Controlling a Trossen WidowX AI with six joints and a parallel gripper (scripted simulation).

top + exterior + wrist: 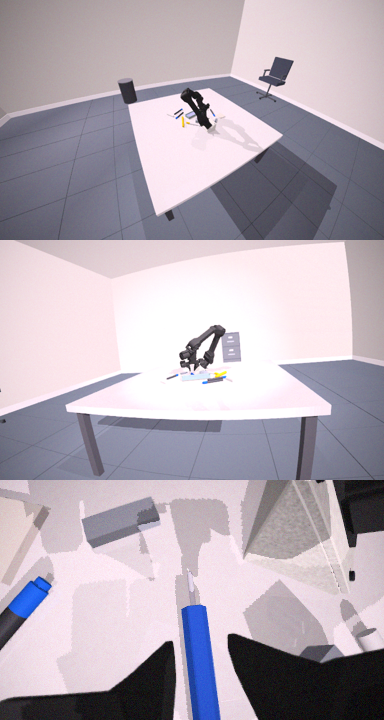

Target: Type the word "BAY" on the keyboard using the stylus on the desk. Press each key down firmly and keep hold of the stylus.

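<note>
Now: gripper tip 10 mm past the blue stylus, 10 mm to the left of it and 30 mm above it. Also, from my gripper tip: beige pad 10 mm behind, 200 mm to the right, 30 mm below; white stylus tip 40 mm behind, 20 mm to the right, 30 mm below; grey block 60 mm behind, 100 mm to the right, 30 mm below.
</note>
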